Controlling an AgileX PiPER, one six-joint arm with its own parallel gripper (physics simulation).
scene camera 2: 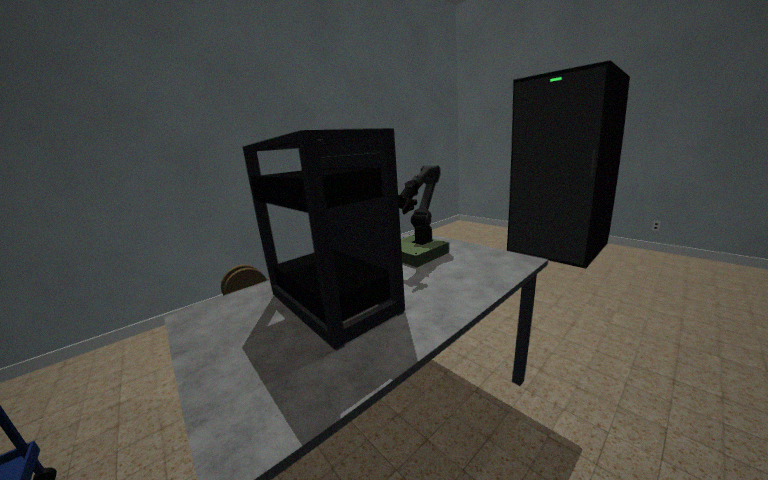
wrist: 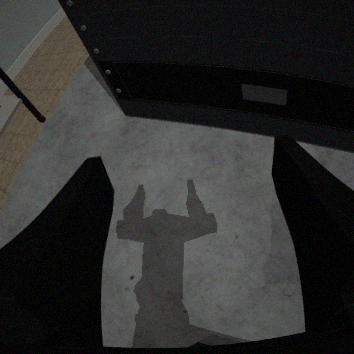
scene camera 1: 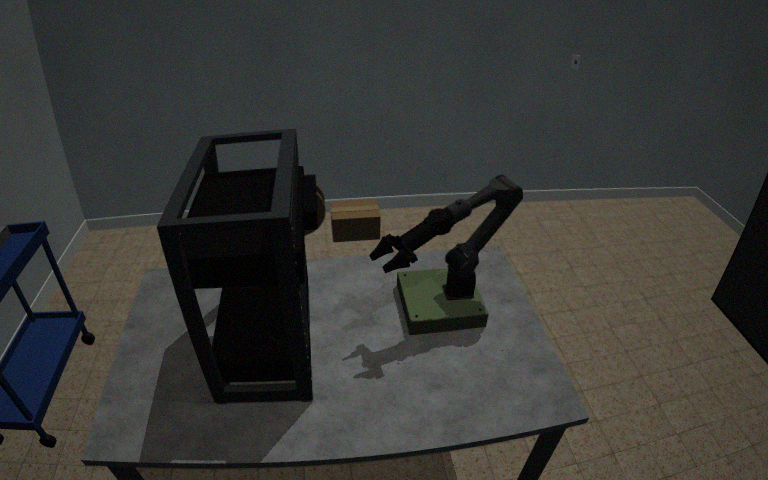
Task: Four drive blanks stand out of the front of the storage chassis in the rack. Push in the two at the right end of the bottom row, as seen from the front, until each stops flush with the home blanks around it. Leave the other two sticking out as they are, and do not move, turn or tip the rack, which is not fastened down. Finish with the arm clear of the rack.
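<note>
The dark rack [scene camera 1: 195, 316] [scene camera 2: 322, 237] [wrist: 200, 114] stands upright on the table. It holds a dark upper unit [scene camera 1: 232, 192] [scene camera 2: 353, 186] and a dark lower unit [scene camera 1: 254, 339] [scene camera 2: 362, 283]. Which is the storage chassis I cannot tell. A dark block [scene camera 1: 309, 198] juts from the rack's front at upper-unit height in scene camera 1. The individual drive blanks cannot be made out. My gripper [scene camera 1: 379, 264] [scene camera 2: 402, 208] [wrist: 188, 164] is open and empty, in the air in front of the rack and apart from it, pointing obliquely down.
The arm stands on a green base [scene camera 1: 444, 314] [scene camera 2: 424, 255] on the grey table [scene camera 1: 453, 396] [scene camera 2: 226, 384]. A grey label [wrist: 264, 95] is on the rack's low front panel. A cardboard box [scene camera 1: 355, 223], a blue cart [scene camera 1: 39, 339] and a tall black cabinet [scene camera 2: 555, 169] stand beyond the table.
</note>
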